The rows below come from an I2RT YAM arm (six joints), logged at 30 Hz.
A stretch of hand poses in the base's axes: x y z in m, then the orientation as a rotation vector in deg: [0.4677 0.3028 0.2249 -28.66 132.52 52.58]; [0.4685 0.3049 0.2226 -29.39 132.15 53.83]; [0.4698 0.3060 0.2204 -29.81 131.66 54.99]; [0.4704 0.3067 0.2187 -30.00 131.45 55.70]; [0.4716 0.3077 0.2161 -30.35 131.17 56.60]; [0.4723 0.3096 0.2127 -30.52 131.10 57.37]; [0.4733 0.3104 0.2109 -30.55 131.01 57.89]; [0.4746 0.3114 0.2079 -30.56 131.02 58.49]
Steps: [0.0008 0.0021 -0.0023 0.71 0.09 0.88]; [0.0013 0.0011 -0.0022 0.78 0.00 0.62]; [0.0006 0.0007 -0.0017 0.46 0.09 0.35]; [0.0012 0.0010 -0.0026 0.55 0.09 0.52]; [0.0007 0.0019 -0.0034 0.43 0.24 0.37]; [0.0010 0.0008 -0.0018 0.33 0.14 0.19]; [0.0013 0.0010 -0.0030 0.34 0.26 0.21]
